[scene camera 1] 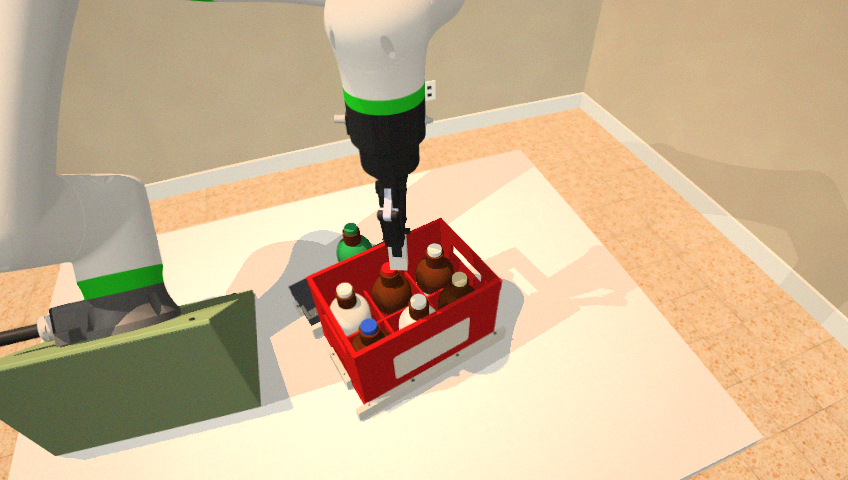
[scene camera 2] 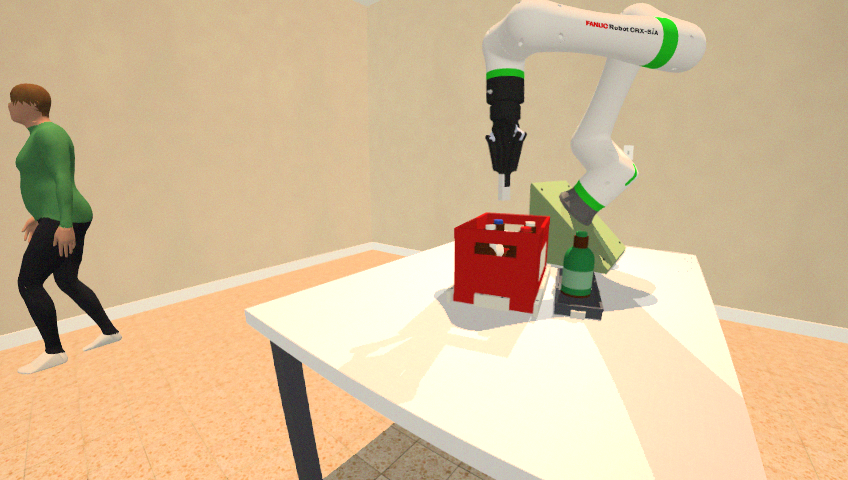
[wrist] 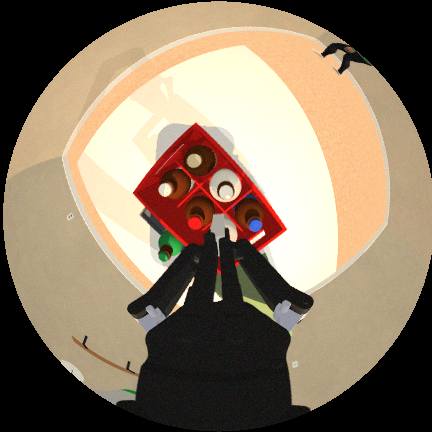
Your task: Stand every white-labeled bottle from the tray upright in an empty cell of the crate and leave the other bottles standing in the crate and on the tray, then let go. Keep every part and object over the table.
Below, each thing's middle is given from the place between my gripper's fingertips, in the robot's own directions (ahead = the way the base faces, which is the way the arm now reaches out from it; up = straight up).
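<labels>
As for the green bottle (scene camera 2: 578,267), it is 19 cm to the left of my hand, 2 cm behind it and 14 cm below it.
</labels>
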